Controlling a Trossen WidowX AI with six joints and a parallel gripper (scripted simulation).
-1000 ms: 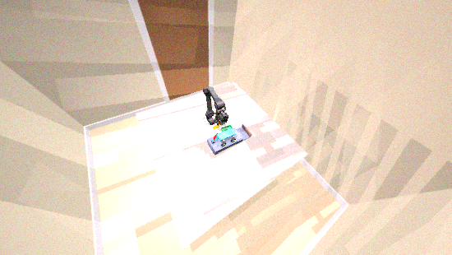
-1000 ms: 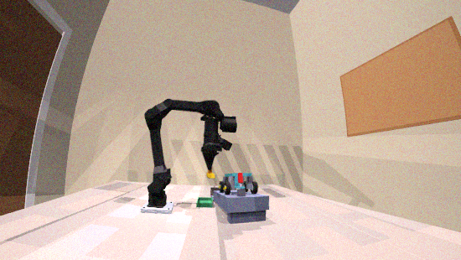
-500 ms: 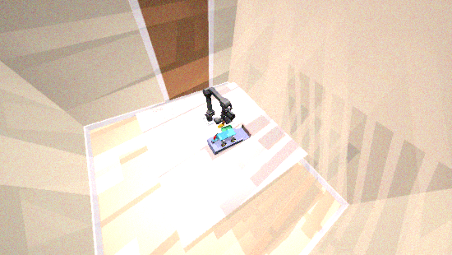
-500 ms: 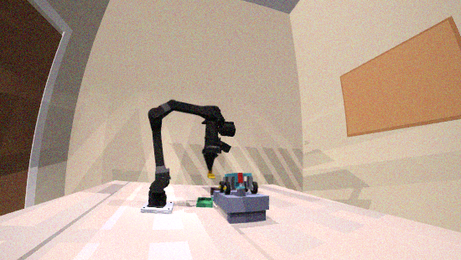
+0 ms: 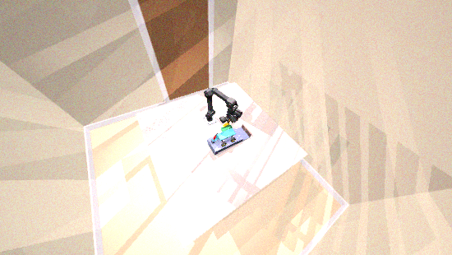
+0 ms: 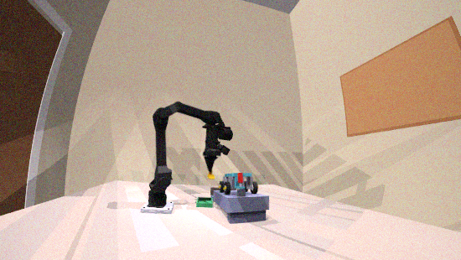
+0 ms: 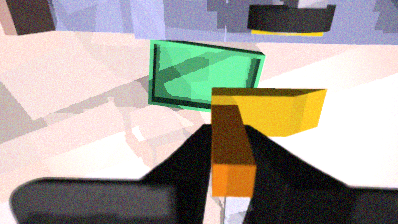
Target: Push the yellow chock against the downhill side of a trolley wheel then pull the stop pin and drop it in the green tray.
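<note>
The red-headed stop pin lies 110 mm ahead of my gripper tip, 200 mm to the right of it and 30 mm below it. From my gripper tip the other things lie so: green tray (20 mm behind, 10 mm to the left, 170 mm below); then yellow chock (20 mm to the right, 10 mm below); then teal trolley (120 mm ahead, 80 mm to the right, 40 mm below).
</note>
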